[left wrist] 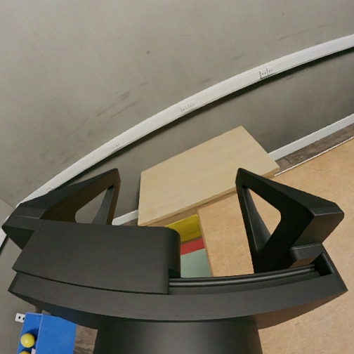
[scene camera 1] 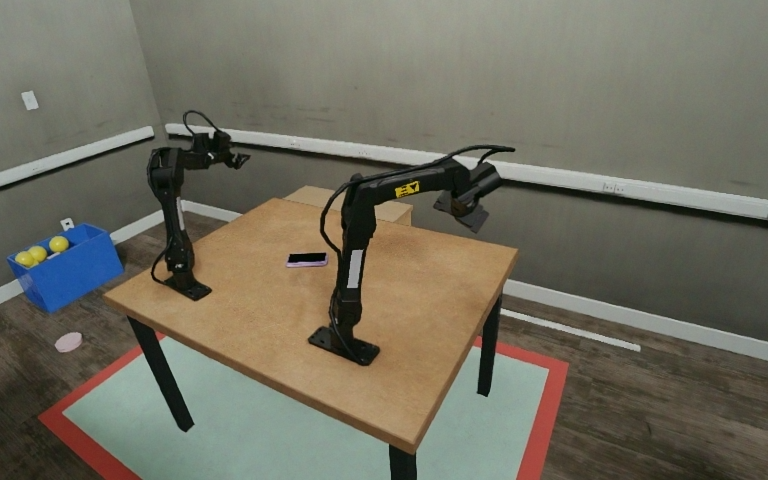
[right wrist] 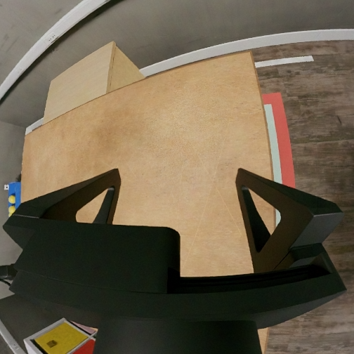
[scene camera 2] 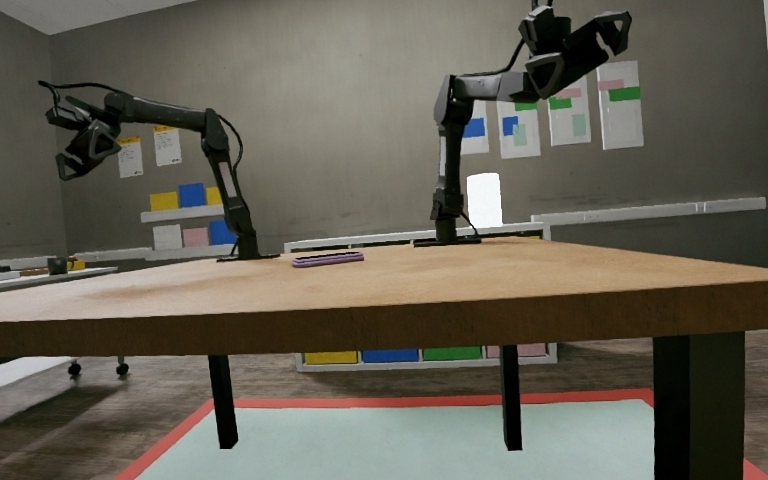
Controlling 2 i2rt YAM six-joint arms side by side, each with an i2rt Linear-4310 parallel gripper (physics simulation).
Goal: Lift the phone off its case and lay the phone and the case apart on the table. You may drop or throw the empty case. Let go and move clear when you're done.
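The phone (scene camera 1: 307,257) (scene camera 2: 330,256) lies flat with its black screen up, seated in its purple case (scene camera 1: 308,264) (scene camera 2: 328,260), on the wooden table (scene camera 1: 254,305) (scene camera 2: 453,283) between the two arm bases. Neither shows in the wrist views. My left gripper (left wrist: 177,174) is open and empty, high above the table and well away from the phone. My right gripper (right wrist: 177,174) is open and empty, also high above the table and apart from the phone.
A light wooden box (scene camera 1: 390,212) (left wrist: 200,175) (right wrist: 82,87) stands beyond the table's far edge. A blue bin (scene camera 1: 73,271) with yellow balls is on the floor at the left in scene camera 1. Both arms stand bolted to the table.
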